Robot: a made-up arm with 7 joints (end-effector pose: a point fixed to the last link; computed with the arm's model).
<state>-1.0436 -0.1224 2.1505 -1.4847 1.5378 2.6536 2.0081</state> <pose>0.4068 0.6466 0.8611 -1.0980 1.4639 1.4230</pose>
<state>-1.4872 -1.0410 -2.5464 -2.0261 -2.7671 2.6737 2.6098</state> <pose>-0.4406 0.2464 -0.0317 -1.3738 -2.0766 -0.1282</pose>
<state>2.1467 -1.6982 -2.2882 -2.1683 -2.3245 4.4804 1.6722</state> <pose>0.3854 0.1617 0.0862 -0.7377 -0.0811 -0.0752</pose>
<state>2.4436 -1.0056 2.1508 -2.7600 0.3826 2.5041 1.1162</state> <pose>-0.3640 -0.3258 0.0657 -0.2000 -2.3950 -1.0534</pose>
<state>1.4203 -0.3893 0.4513 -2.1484 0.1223 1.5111 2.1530</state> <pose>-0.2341 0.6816 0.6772 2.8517 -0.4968 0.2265</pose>
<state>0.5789 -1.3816 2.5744 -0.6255 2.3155 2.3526 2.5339</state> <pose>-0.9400 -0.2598 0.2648 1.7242 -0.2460 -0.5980</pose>
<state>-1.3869 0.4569 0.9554 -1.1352 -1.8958 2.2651 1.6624</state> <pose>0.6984 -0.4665 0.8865 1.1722 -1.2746 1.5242</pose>
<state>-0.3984 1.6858 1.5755 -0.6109 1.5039 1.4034 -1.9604</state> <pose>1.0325 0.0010 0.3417 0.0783 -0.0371 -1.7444</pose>
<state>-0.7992 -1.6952 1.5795 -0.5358 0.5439 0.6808 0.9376</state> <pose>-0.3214 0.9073 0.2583 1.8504 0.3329 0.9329</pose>
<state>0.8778 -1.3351 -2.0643 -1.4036 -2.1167 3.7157 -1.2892</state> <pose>0.1314 -0.7230 0.3436 1.1786 1.1153 0.3920</pose>
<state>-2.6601 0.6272 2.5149 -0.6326 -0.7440 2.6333 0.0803</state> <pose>-0.2295 -0.2465 1.3644 0.8607 -0.6646 2.3146</pose>
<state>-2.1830 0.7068 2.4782 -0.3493 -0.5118 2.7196 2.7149</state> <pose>-0.3134 -0.4560 1.2388 0.4062 0.4841 -0.4482</pose>
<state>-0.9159 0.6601 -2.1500 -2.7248 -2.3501 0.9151 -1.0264</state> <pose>-0.6034 0.0958 0.4195 0.0060 0.0989 1.5666</pose>
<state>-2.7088 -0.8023 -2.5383 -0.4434 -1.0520 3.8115 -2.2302</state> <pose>0.5110 0.4095 0.9523 -0.4517 0.5826 1.1810</pose>
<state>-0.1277 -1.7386 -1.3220 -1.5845 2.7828 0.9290 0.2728</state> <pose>-0.6048 -0.6889 0.5660 0.1460 -1.7533 -1.3822</pose>
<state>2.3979 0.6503 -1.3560 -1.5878 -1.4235 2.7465 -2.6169</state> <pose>0.1163 0.8317 0.5938 -1.3957 0.7118 -0.7255</pose>
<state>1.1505 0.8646 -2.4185 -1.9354 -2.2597 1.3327 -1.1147</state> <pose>0.3619 -0.4700 1.0139 0.3595 -0.7207 -2.2902</pose>
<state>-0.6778 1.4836 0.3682 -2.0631 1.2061 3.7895 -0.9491</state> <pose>0.2703 -0.0560 -0.1643 2.7263 -1.0827 -0.2516</pose>
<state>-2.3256 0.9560 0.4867 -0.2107 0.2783 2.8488 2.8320</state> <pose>-0.5656 -0.5356 0.9855 1.4099 0.5756 -1.3853</pose>
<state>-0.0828 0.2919 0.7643 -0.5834 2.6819 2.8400 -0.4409</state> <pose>0.5894 0.2061 1.1121 -0.3133 0.4181 -0.1305</pose>
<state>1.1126 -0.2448 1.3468 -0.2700 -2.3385 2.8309 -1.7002</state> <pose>-0.3279 -0.1294 1.2970 0.0073 -0.0178 1.5322</pose>
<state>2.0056 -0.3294 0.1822 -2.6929 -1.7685 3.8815 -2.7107</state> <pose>-0.3201 0.2850 0.4387 -2.4860 -0.8895 1.1329</pose>
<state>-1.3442 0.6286 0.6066 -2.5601 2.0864 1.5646 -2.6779</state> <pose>0.3862 -0.1642 -0.0636 -1.5082 0.3128 -1.9738</pose>
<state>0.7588 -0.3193 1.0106 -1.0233 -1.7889 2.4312 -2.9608</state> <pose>-0.3961 0.4162 1.1965 -0.6440 0.3183 -0.2410</pose>
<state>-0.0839 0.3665 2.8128 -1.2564 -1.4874 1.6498 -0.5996</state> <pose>-0.4096 0.2642 1.2713 0.4047 2.2341 1.9791</pose>
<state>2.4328 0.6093 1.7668 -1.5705 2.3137 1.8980 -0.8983</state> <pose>-0.6096 -0.5309 0.8143 -0.0912 0.4635 -3.0310</pose>
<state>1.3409 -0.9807 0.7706 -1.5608 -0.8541 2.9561 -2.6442</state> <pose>-0.5888 -0.0492 1.0699 -0.9692 -0.0253 1.0559</pose>
